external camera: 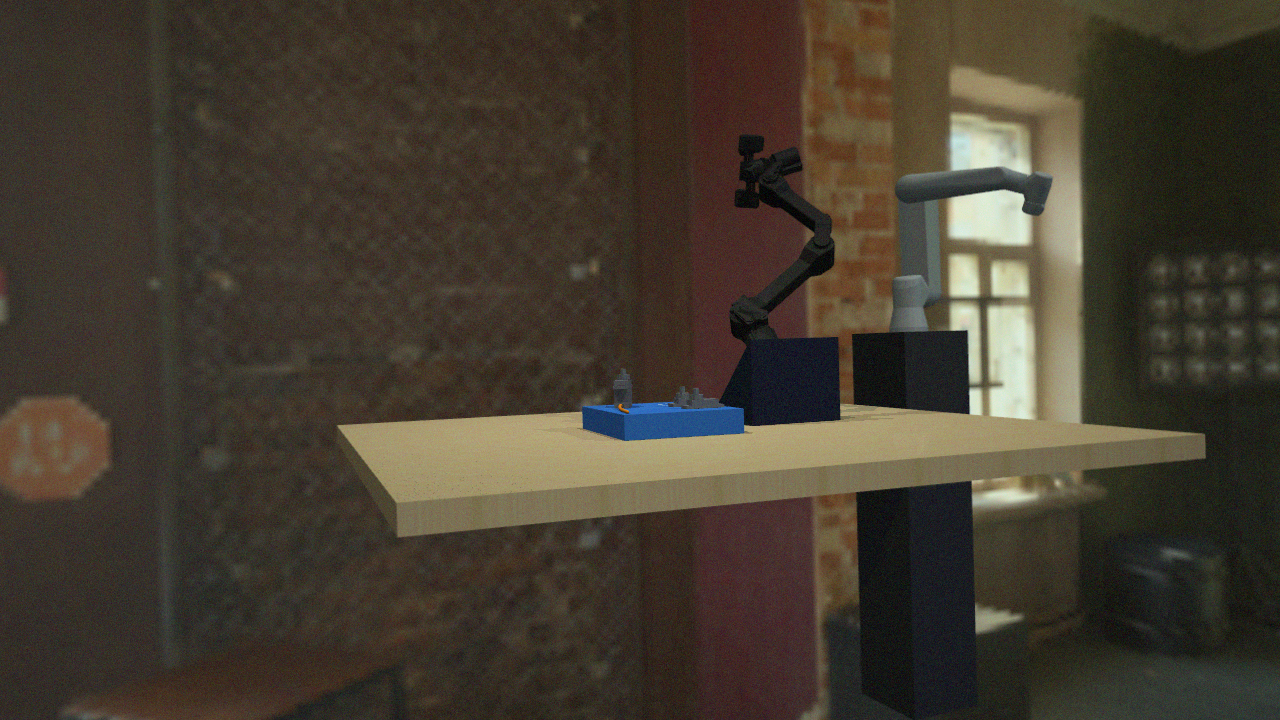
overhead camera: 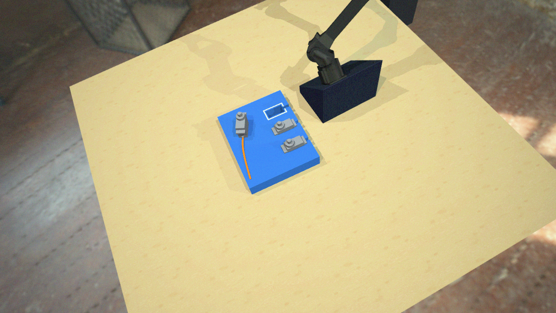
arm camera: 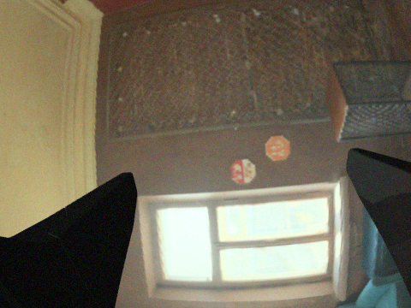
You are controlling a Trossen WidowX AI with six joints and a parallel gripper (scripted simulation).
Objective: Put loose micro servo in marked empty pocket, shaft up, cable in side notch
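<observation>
My gripper tip is 610 mm above the blue deck, 540 mm short of it and 460 mm to the right of it.
</observation>
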